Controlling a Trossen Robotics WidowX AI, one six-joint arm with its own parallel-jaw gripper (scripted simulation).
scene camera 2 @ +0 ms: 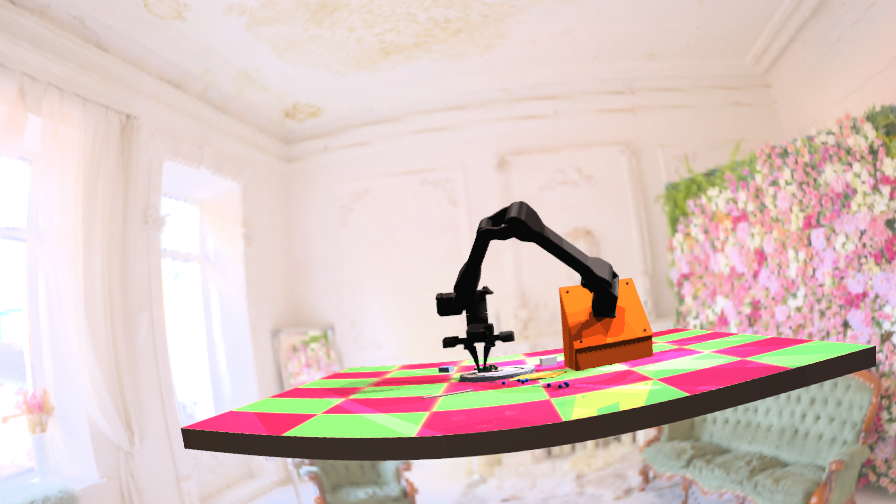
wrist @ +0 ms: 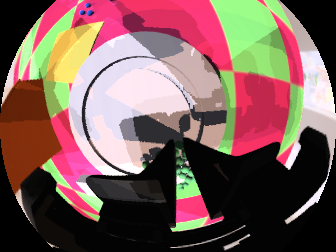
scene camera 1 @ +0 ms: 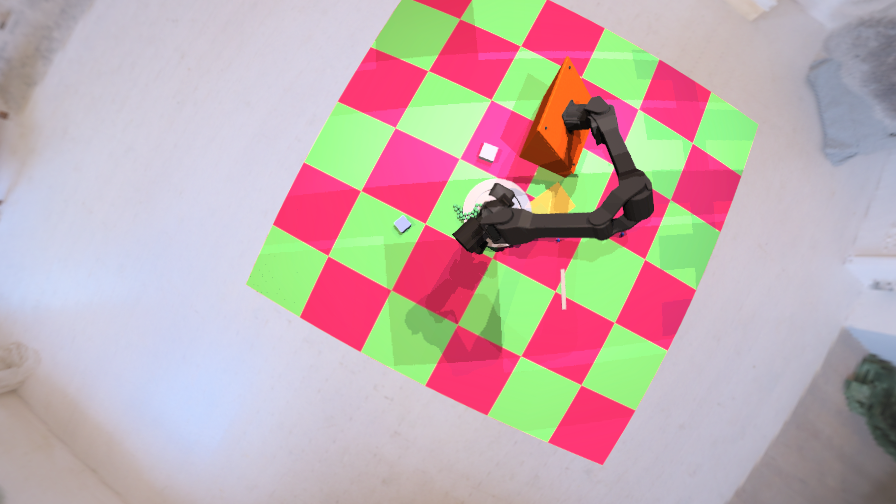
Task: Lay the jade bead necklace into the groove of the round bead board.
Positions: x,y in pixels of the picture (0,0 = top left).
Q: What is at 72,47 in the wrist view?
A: A yellow patch.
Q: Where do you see a yellow patch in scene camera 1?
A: At 554,200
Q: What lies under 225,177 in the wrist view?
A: My gripper.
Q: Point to a round bead board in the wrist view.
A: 133,114
